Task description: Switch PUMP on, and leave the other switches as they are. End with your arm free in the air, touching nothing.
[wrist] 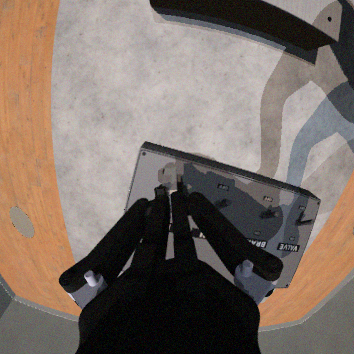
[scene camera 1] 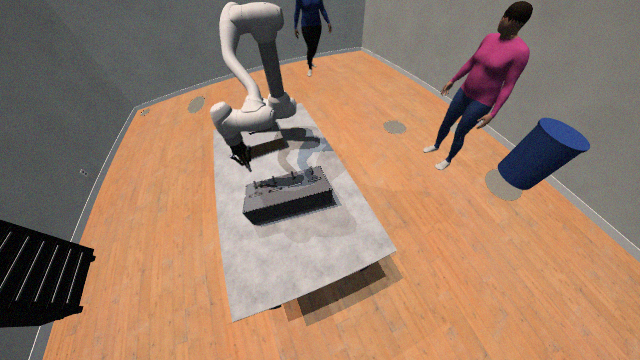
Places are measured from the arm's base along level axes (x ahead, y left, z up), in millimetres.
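Pixels of known places: gripper, fingertip midpoint: (wrist: 171, 176) (scene camera 1: 250, 170).
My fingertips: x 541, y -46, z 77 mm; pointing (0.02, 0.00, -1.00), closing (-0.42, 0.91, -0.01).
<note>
Ahead of a thing's pixels: the offset from my fingertips to its top centre. Level surfaces: height alone.
The grey switch panel (scene camera 1: 285, 197) (wrist: 140, 182) stands on the table. Its leftmost lever {dx +59, dy +6, dz -47 mm} (scene camera 1: 255, 184) in the scene view is the PUMP switch; in the wrist view my fingers hide it and its labels, so its setting cannot be told. The FAN lever {dx +53, dy +126, dz -47 mm} (wrist: 222, 203), BRAKE lever {dx +47, dy +246, dz -47 mm} (wrist: 270, 214) and VALVE lever {dx +41, dy +365, dz -47 mm} (wrist: 304, 220) show to the right, each nearer its OFF label. My gripper (scene camera 1: 249, 169) (wrist: 171, 176) is shut and empty. Its tips are over the PUMP end of the panel in the wrist view; whether they touch the lever cannot be told.
A dark box (scene camera 1: 268, 147) (wrist: 240, 22) stands between the arm's base and the panel on the pale table {dz -174 mm} (scene camera 1: 300, 270) (wrist: 100, 100). Two people (scene camera 1: 492, 67) (scene camera 1: 311, 15) and a blue barrel (scene camera 1: 542, 155) are away from the table.
</note>
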